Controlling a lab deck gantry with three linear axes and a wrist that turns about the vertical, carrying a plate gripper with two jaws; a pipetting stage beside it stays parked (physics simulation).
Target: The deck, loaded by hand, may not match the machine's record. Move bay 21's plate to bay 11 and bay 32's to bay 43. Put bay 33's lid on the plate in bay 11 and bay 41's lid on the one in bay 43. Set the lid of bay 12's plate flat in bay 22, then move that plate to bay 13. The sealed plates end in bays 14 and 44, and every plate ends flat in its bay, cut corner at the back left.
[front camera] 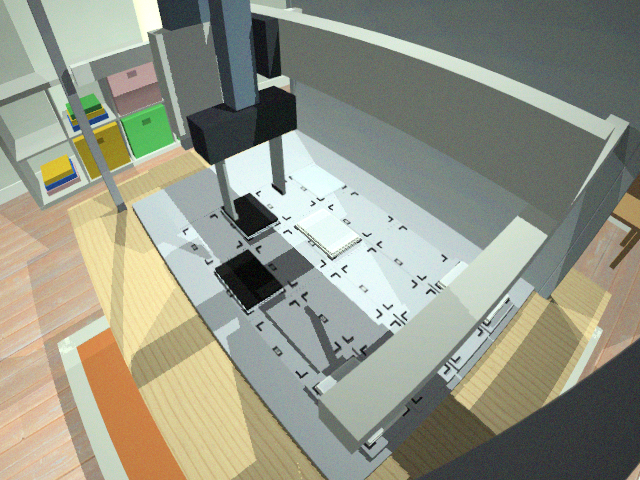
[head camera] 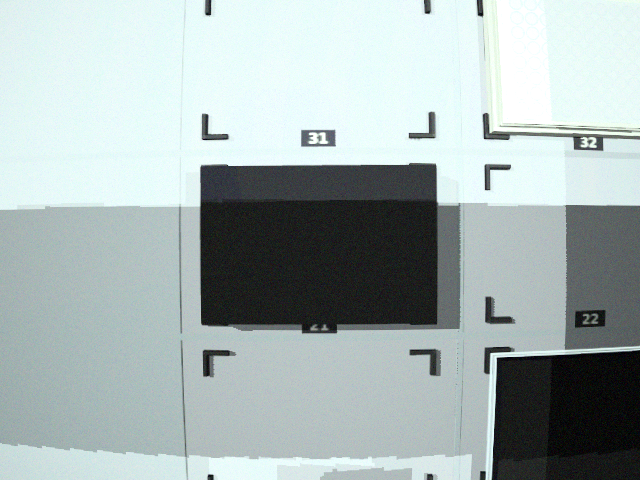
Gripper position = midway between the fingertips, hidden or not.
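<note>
Thin pale lid (front camera: 321, 184), out of frame in the head camera view. Bay 11 (head camera: 269, 402). Bay 22 (head camera: 548, 239). Bay 33 (front camera: 388, 284). Bay 43 (front camera: 420, 258). My gripper (front camera: 256, 202).
</note>
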